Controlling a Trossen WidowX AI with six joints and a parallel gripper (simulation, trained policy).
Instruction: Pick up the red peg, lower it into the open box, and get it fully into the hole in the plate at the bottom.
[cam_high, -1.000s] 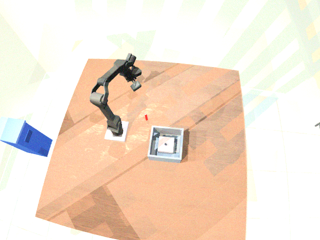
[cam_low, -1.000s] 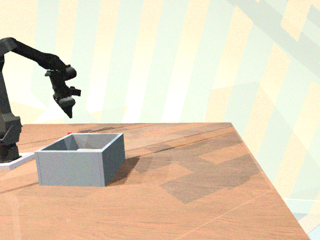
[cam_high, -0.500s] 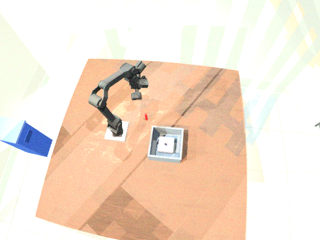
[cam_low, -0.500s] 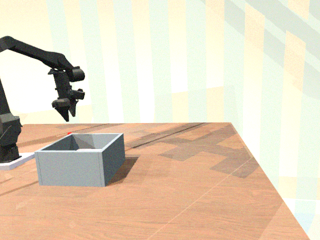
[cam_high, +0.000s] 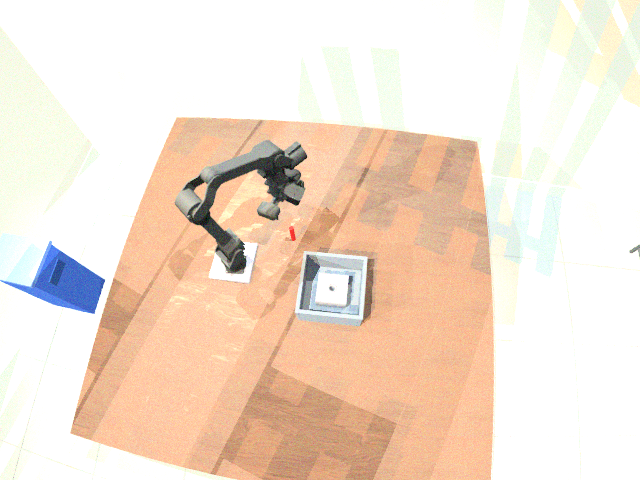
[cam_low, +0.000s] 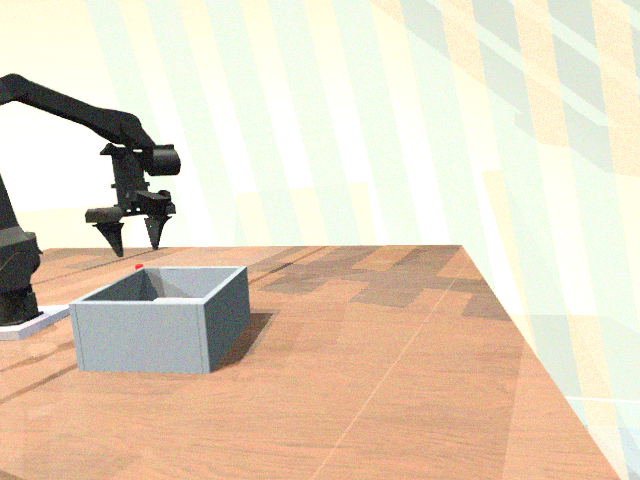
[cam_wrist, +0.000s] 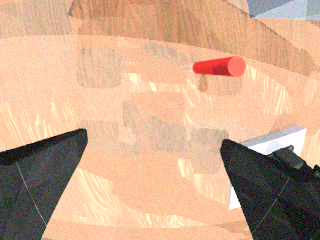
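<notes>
The red peg lies 70 mm to the right of my gripper tip, 50 mm below it and 30 mm ahead of it. From my gripper tip the other things lie so: grey box 250 mm to the right, 170 mm ahead, 60 mm below.
</notes>
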